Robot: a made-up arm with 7 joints. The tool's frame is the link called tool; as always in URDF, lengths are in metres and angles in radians.
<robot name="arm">
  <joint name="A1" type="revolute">
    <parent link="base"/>
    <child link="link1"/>
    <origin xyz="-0.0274 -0.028 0.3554" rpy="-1.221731 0 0"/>
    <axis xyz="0 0 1"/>
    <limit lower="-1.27" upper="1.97"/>
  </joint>
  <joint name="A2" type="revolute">
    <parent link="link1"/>
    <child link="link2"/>
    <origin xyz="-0.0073 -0.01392 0.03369" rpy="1.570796 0 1.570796"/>
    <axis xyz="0 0 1"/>
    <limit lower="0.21" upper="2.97"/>
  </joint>
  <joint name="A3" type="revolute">
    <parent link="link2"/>
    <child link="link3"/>
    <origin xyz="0.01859 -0.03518 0.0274" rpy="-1.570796 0 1.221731"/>
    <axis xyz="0 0 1"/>
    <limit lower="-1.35" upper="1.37"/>
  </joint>
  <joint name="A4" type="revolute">
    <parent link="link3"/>
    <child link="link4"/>
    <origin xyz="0.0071 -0.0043 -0.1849" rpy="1.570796 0 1.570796"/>
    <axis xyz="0 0 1"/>
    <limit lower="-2.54" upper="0"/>
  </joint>
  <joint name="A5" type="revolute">
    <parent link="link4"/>
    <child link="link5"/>
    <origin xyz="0.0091 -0.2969 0.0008" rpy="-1.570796 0 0"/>
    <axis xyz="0 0 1"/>
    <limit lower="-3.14" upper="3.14"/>
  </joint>
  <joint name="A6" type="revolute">
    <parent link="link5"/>
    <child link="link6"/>
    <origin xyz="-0.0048 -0.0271 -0.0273" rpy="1.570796 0 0"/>
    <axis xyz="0 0 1"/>
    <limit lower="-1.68" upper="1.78"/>
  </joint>
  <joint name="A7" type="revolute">
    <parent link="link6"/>
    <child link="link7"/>
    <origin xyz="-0.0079 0.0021 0.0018" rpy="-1.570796 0 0"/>
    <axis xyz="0 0 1"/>
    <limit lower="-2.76" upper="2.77"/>
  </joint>
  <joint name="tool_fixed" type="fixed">
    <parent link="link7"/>
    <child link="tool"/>
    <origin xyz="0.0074 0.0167 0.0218" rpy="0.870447 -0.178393 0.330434"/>
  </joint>
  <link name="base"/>
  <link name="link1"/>
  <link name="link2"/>
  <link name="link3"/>
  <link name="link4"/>
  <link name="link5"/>
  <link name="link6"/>
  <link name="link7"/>
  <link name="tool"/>
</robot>
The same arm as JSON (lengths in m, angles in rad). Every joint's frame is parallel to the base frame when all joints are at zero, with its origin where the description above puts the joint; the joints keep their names.
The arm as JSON. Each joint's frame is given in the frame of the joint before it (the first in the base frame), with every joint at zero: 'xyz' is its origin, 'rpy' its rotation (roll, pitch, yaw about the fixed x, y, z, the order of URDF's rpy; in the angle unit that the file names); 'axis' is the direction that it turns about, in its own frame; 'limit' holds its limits. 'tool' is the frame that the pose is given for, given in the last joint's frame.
{
  "units": {
    "length": "m",
    "angle": "rad"
  },
  "joints": [
    {
      "name": "A1",
      "type": "revolute",
      "origin": {
        "xyz": [
          -0.0274,
          -0.028,
          0.3554
        ],
        "rpy": [
          0.0,
          0.0,
          0.0
        ]
      },
      "axis": [
        0.0,
        0.9397,
        0.342
      ],
      "limit": {
        "lower": -1.27,
        "upper": 1.97
      }
    },
    {
      "name": "A2",
      "type": "revolute",
      "origin": {
        "xyz": [
          -0.0073,
          0.0269,
          0.0246
        ],
        "rpy": [
          0.0,
          0.0,
          0.0
        ]
      },
      "axis": "+x",
      "limit": {
        "lower": 0.21,
        "upper": 2.97
      }
    },
    {
      "name": "A3",
      "type": "revolute",
      "origin": {
        "xyz": [
          0.0274,
          -0.0267,
          -0.0295
        ],
        "rpy": [
          0.0,
          0.0,
          0.0
        ]
      },
      "axis": "+z",
      "limit": {
        "lower": -1.35,
        "upper": 1.37
      }
    },
    {
      "name": "A4",
      "type": "revolute",
      "origin": {
        "xyz": [
          0.0043,
          0.0071,
          -0.1849
        ],
        "rpy": [
          0.0,
          0.0,
          0.0
        ]
      },
      "axis": "+y",
      "limit": {
        "lower": -2.54,
        "upper": 0.0
      }
    },
    {
      "name": "A5",
      "type": "revolute",
      "origin": {
        "xyz": [
          -0.0091,
          0.0008,
          -0.2969
        ],
        "rpy": [
          0.0,
          0.0,
          0.0
        ]
      },
      "axis": "+z",
      "limit": {
        "lower": -3.14,
        "upper": 3.14
      }
    },
    {
      "name": "A6",
      "type": "revolute",
      "origin": {
        "xyz": [
          0.0048,
          0.0271,
          -0.0273
        ],
        "rpy": [
          0.0,
          0.0,
          0.0
        ]
      },
      "axis": "+y",
      "limit": {
        "lower": -1.68,
        "upper": 1.78
      }
    },
    {
      "name": "A7",
      "type": "revolute",
      "origin": {
        "xyz": [
          0.0079,
          0.0018,
          0.0021
        ],
        "rpy": [
          0.0,
          0.0,
          0.0
        ]
      },
      "axis": "+z",
      "limit": {
        "lower": -2.76,
        "upper": 2.77
      }
    }
  ],
  "tool": {
    "origin": {
      "xyz": [
        -0.0074,
        -0.0167,
        0.0218
      ],
      "rpy": [
        0.8704,
        -0.1784,
        -2.8112
      ]
    }
  }
}

